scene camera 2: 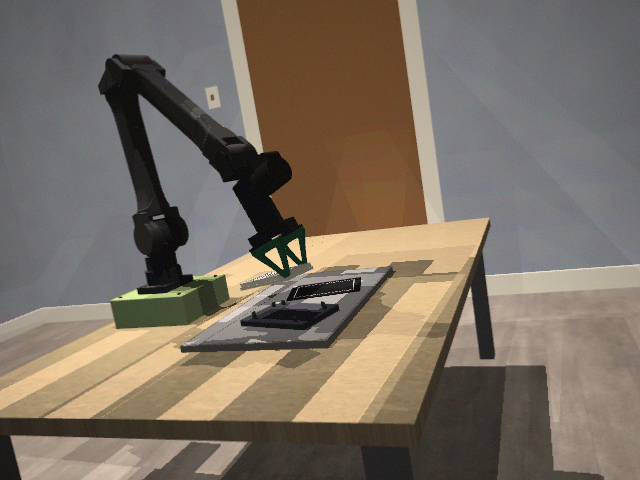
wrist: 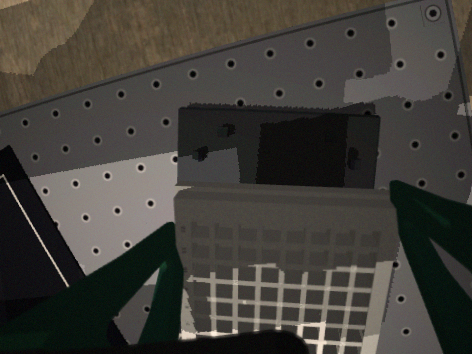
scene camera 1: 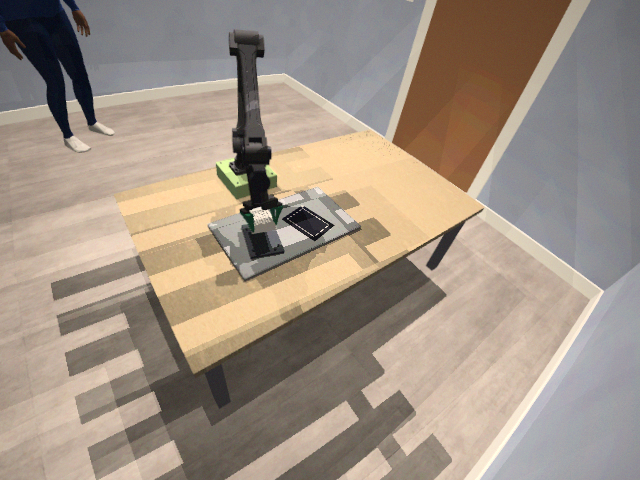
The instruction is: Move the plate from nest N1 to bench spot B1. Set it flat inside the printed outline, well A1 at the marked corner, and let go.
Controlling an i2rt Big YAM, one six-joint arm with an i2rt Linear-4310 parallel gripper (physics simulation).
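Frame: origin at the arm's base, x ahead, y left, z up, level; centimetres.
Where they show: gripper, fingertip midpoint: (scene camera 2: pixel 296 271) (wrist: pixel 280 215) (scene camera 1: pixel 264 228); arm's base, origin of the base link: (scene camera 2: pixel 166 287) (scene camera 1: pixel 244 167).
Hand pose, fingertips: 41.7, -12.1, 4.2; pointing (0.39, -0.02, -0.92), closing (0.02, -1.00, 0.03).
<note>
Things, the pixels of their top centre, and the offset from my fingertips, as dx, dy, dz. Level surfaces: height alone.
- pale well plate, middle of its top: (scene camera 2: pixel 274 268) (scene camera 1: pixel 260 216) -5.2, +1.0, +0.9
- Nest N1, middle of its top: (wrist: pixel 270 247) (scene camera 2: pixel 288 307) (scene camera 1: pixel 262 235) -3.9, +1.3, -7.6
- B1, middle of its top: (wrist: pixel 5 281) (scene camera 2: pixel 324 288) (scene camera 1: pixel 308 221) -4.4, +21.9, -9.5
- grey perforated board, middle of its top: (wrist: pixel 110 299) (scene camera 2: pixel 301 299) (scene camera 1: pixel 287 224) -6.7, +13.6, -9.7
- wooden table, its level: dz -11.0
The pale well plate (scene camera 1: pixel 262 219) (scene camera 2: pixel 258 280) (wrist: pixel 285 207) is raised clear above the board, roughly level. My gripper (scene camera 1: pixel 263 226) (scene camera 2: pixel 295 269) (wrist: pixel 280 215) is shut on it, with a green finger against each side. Nest N1 (scene camera 1: pixel 267 248) (scene camera 2: pixel 273 324) (wrist: pixel 212 172), a dark base with small posts, is empty, below the plate and partly hidden by it in the wrist view. The printed outline of B1 (scene camera 1: pixel 324 233) (scene camera 2: pixel 357 284) (wrist: pixel 36 230), black with a white dashed line, lies beside the nest. Well A1 and the marked corner cannot be made out.
The grey perforated board (scene camera 1: pixel 343 219) (scene camera 2: pixel 206 342) (wrist: pixel 300 65) lies on the wooden table (scene camera 1: pixel 413 196) (scene camera 2: pixel 232 397). The arm stands on a green base block (scene camera 1: pixel 232 181) (scene camera 2: pixel 152 310) behind the board. A person (scene camera 1: pixel 67 62) stands beyond the table.
</note>
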